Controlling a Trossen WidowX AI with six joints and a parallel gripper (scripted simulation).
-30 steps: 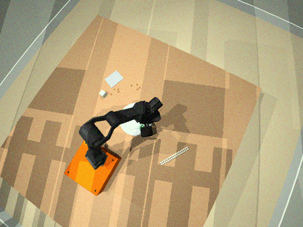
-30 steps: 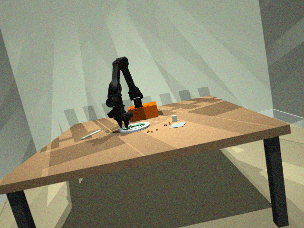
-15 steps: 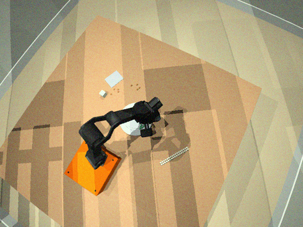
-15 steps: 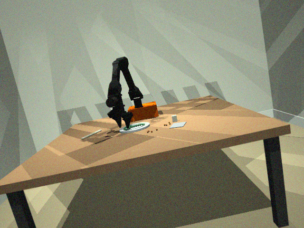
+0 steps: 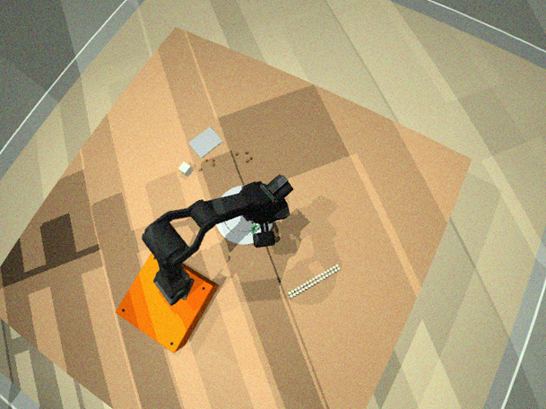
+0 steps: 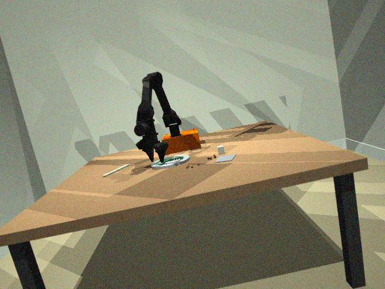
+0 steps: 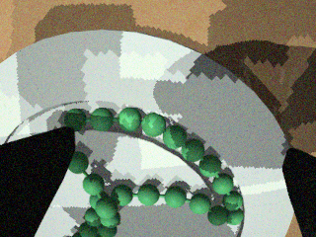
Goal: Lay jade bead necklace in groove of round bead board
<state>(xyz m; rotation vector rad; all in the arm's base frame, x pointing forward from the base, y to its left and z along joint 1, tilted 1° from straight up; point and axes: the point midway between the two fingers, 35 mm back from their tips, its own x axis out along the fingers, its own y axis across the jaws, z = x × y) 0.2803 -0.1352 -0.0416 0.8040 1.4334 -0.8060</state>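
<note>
My gripper tip is now 70 mm to the right of the round bead board and 10 mm above it. Also, from my gripper tip: grey flat plate (310 mm to the left, 190 mm ahead, 20 mm below); then small white cube (320 mm to the left, 60 mm ahead).
</note>
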